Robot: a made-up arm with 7 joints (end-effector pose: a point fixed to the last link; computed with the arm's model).
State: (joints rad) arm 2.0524 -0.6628 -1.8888 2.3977 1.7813 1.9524 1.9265
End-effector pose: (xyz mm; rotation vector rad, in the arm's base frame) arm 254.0 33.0 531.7 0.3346 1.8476 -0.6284
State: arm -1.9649 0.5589 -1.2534 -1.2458 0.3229 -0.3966 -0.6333
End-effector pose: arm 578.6 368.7 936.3 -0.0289 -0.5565 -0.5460
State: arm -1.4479 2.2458 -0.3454 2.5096 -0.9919 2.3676 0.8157
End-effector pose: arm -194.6 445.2 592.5 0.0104 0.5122 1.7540
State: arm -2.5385 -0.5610 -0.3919 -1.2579 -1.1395 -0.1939 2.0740
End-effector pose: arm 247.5 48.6 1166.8 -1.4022 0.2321 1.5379
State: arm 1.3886 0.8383 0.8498 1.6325 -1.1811 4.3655 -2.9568
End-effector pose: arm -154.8 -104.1 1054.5 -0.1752 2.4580 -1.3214
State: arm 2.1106 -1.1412 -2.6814 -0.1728 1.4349 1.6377 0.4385
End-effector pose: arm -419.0 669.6 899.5 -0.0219 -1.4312 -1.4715
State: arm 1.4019 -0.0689 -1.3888 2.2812 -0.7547 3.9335 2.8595
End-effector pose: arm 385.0 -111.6 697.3 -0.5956 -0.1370 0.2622
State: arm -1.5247 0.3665 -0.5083 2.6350 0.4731 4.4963 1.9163
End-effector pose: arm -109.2 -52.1 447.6 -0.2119 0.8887 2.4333
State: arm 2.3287 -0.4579 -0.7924 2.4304 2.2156 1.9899 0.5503
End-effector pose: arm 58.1 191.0 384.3 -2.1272 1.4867 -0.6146
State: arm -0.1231 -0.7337 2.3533 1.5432 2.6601 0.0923 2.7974
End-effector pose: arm -132.6 258.4 1137.3 0.0705 0.4631 -1.3667
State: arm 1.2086 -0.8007 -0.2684 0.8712 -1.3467 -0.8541 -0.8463
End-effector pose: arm 566.5 696.3 834.6 1.3428 0.7990 -0.6140
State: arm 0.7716 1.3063 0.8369 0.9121 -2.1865 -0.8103 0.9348
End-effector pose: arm -740.2 -471.4 873.9 -0.8816 1.8578 -1.6006
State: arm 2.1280 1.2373 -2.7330 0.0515 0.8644 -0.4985 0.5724
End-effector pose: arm 701.3 -755.4 612.1 -1.7214 0.9566 -0.0719
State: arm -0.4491 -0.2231 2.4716 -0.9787 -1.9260 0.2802 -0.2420
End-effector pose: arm 223.1 -713.7 992.0 -2.0882 0.7882 -1.4802
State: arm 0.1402 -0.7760 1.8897 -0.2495 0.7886 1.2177 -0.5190
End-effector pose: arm 807.9 -52.2 984.4 -0.2444 0.5057 -0.8792
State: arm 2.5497 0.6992 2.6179 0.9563 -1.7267 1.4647 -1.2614
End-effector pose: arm 774.4 -379.8 809.7 0.7315 1.4516 -1.0055
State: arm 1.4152 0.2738 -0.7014 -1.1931 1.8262 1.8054 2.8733
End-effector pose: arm -156.7 -468.1 1073.3 -0.2884 -1.6792 1.8745
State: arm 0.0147 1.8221 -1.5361 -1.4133 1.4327 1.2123 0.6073
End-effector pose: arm -568.9 401.1 167.1 -1.1327 1.0438 1.7273
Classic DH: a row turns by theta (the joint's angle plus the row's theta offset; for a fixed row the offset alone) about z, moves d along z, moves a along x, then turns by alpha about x. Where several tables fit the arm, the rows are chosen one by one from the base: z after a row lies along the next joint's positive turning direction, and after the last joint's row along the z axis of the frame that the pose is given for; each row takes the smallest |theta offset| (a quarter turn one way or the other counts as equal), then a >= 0, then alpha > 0; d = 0 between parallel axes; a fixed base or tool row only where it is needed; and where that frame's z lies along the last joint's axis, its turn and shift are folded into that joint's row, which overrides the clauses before.
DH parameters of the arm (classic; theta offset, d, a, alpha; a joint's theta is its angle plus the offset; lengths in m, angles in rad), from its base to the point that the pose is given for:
joint 1: 0 0.4408 0 1.5708
joint 2: 0 0.0827 0 -1.5708
joint 3: 0 0.4289 0.0185 -1.5708
joint 4: 0 0.0565 -0.023 1.5708
joint 5: 0 0.4587 0 1.5708
joint 6: 1.5708 0.1459 0.164 1.5708
joint 7: 0 0.0224 0 0

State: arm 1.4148 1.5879 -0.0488 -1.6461 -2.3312 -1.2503 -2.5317
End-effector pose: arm -1.1 -145.8 -10.4 -0.3409 0.1177 -1.8952
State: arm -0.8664 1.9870 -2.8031 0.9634 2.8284 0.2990 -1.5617
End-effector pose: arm -658.3 89.2 -283.6 -1.5994 -0.5302 0.8741
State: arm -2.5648 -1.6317 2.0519 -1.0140 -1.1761 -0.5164 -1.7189
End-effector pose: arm -803.7 101.7 68.2 1.6071 -2.0238 1.6121
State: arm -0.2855 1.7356 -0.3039 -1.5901 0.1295 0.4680 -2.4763
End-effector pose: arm -244.9 76.8 -206.7 -0.9064 -1.9596 -0.1811
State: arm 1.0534 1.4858 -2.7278 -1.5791 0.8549 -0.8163 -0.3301
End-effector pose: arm -340.2 -443.6 1007.2 1.9674 -1.0413 1.1781
